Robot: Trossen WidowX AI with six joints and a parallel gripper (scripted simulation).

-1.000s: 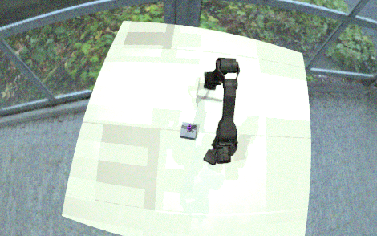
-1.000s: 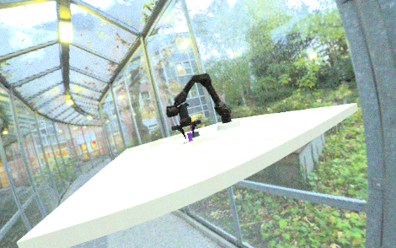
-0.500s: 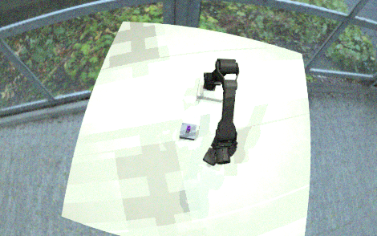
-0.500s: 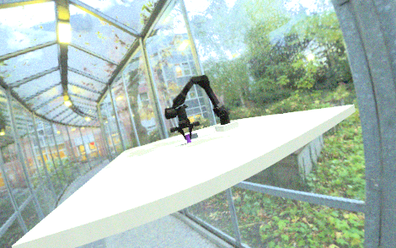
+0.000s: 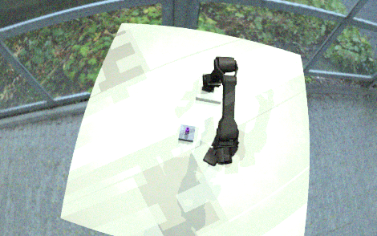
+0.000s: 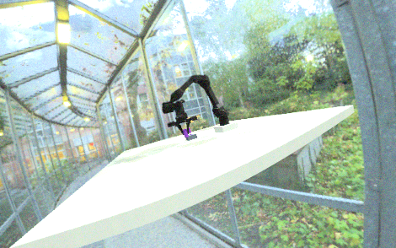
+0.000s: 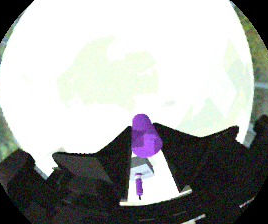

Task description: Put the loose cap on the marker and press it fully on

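My gripper tip is 60 mm past the holder block, 140 mm to the left of it and 40 mm above it. Round my gripper tip: purple cap (10 mm above).
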